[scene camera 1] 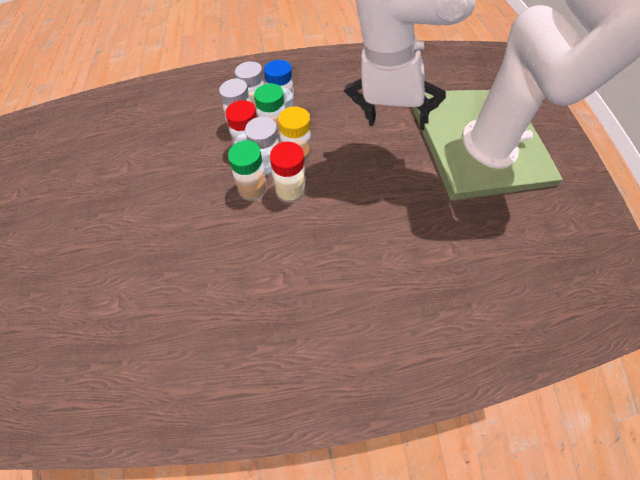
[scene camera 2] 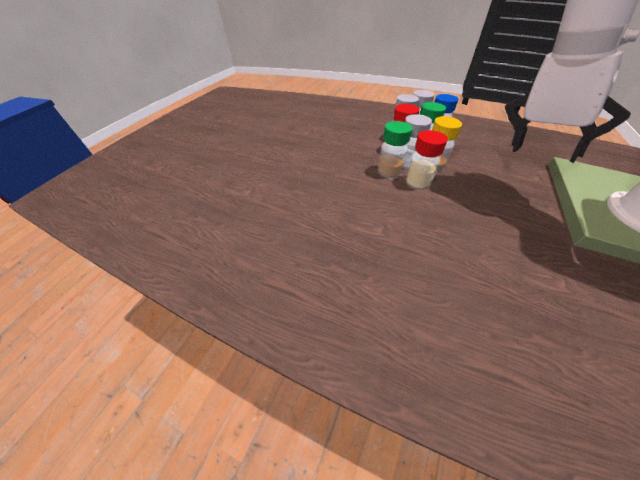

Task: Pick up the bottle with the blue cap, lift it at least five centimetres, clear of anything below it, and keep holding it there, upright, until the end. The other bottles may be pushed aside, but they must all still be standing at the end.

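Frame: origin at the arm's base, x ahead, y left, z up, level; centimetres.
Seen in the pictures: gripper, fingertip midpoint: [scene camera 1: 397, 122] [scene camera 2: 543, 153]; arm's base, origin of the base link: [scene camera 1: 490, 144].
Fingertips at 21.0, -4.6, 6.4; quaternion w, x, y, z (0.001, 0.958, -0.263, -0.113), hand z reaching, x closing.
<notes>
Pixels of each thing's top centre, then the offset from my fingertips to it, as dx, dy, dz. Level surfaces: height alone.
- bottle with the blue cap, middle of its top: [scene camera 1: 277, 67] [scene camera 2: 447, 97] +17.5, -19.3, +1.6
- grey-capped bottle, middle of its top: [scene camera 1: 248, 69] [scene camera 2: 423, 93] +23.2, -20.8, +1.6
- green-capped bottle, middle of its top: [scene camera 1: 268, 92] [scene camera 2: 433, 106] +20.8, -12.3, +1.6
- yellow-capped bottle, middle of its top: [scene camera 1: 293, 117] [scene camera 2: 448, 121] +17.9, -4.6, +1.6
- red-capped bottle, middle of its top: [scene camera 1: 286, 154] [scene camera 2: 432, 136] +21.1, +3.2, +1.6
- brown table's, its level: dz -8.9
The bottle with the blue cap [scene camera 1: 278, 72] [scene camera 2: 446, 102] stands upright at the back right corner of a tight group of bottles. A grey-capped bottle [scene camera 1: 248, 74] [scene camera 2: 423, 97] is to its left and a green-capped bottle [scene camera 1: 269, 98] [scene camera 2: 432, 111] is just in front of it; its lower body is partly hidden. My gripper [scene camera 1: 397, 125] [scene camera 2: 545, 153] is open and empty, pointing down above the table, to the right of the group and apart from it.
A yellow-capped bottle [scene camera 1: 294, 122] [scene camera 2: 447, 128], a red-capped bottle [scene camera 1: 287, 160] [scene camera 2: 431, 144] and several others stand upright in the group. The green base plate [scene camera 1: 496, 187] [scene camera 2: 594, 242] lies right of the gripper. The brown table's [scene camera 1: 232, 310] [scene camera 2: 284, 232] far edge runs behind the bottles.
</notes>
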